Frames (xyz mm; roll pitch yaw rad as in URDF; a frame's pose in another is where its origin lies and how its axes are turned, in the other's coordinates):
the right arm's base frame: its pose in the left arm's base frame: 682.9 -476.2 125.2 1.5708 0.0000 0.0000
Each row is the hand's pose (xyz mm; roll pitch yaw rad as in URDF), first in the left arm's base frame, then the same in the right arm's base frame.
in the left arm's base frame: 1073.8 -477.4 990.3 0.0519 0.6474 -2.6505
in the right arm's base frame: 390.9 865.1 1.2 1.3107 -0.3857 -2.4328
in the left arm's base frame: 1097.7 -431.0 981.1 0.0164 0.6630 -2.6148
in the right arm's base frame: 414.8 855.9 -45.2 1.2434 -0.4074 -2.4069
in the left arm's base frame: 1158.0 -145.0 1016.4 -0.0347 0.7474 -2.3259
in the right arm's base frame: 475.1 891.2 -331.2 0.9106 -0.5635 -2.2076
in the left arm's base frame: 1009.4 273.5 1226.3 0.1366 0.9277 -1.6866
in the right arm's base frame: 326.5 1101.1 -749.7 0.2810 -0.6381 -1.6572
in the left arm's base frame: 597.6 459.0 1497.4 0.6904 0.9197 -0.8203
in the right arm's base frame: -85.3 1372.2 -935.2 -0.1742 -0.4592 -1.0916
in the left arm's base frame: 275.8 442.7 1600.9 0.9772 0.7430 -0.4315
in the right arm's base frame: -407.1 1475.7 -918.9 -0.2916 -0.3131 -0.7910
